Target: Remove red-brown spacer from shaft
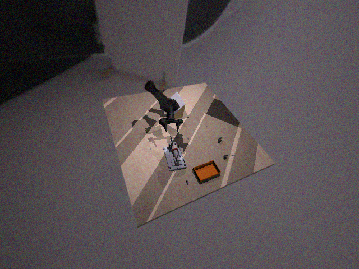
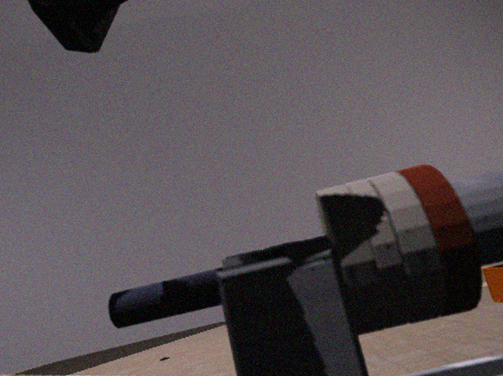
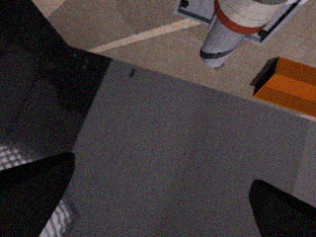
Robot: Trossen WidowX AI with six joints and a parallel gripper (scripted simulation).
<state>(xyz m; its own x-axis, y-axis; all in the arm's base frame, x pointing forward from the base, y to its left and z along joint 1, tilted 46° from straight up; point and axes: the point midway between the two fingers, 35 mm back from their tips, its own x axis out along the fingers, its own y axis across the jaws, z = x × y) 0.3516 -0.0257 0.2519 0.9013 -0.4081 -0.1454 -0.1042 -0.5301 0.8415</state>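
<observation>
My gripper tip is now 17 cm above the blue-grey shaft, 3 cm short of it and 2 cm to the right of it. The rest, counted from my gripper tip: orange tray (30 cm ahead, 24 cm below, 22 cm to the left); then red-brown spacer (17 cm below, 7 cm ahead, 2 cm to the left).
</observation>
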